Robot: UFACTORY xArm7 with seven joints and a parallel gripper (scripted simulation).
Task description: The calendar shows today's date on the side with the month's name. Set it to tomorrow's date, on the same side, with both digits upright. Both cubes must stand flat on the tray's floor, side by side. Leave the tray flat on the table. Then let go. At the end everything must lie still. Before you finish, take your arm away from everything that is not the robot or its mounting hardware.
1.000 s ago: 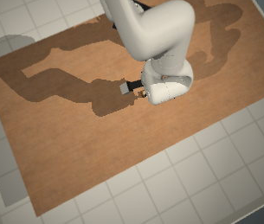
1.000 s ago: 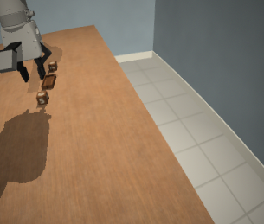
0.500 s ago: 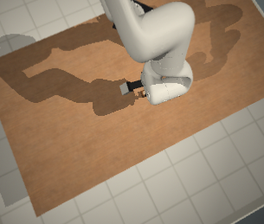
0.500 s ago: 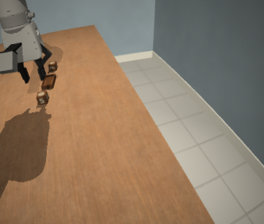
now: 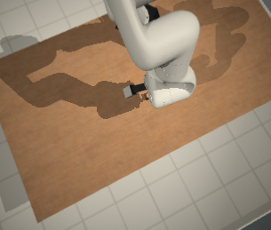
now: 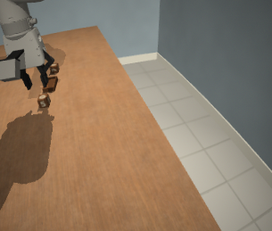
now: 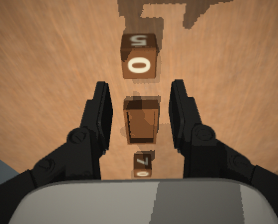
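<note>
Right now my hand is 80 mm above the brown wooden cube. From my hand the other things lie so: brown wooden tray (30 mm ahead, 110 mm to the left, 80 mm below).
</note>
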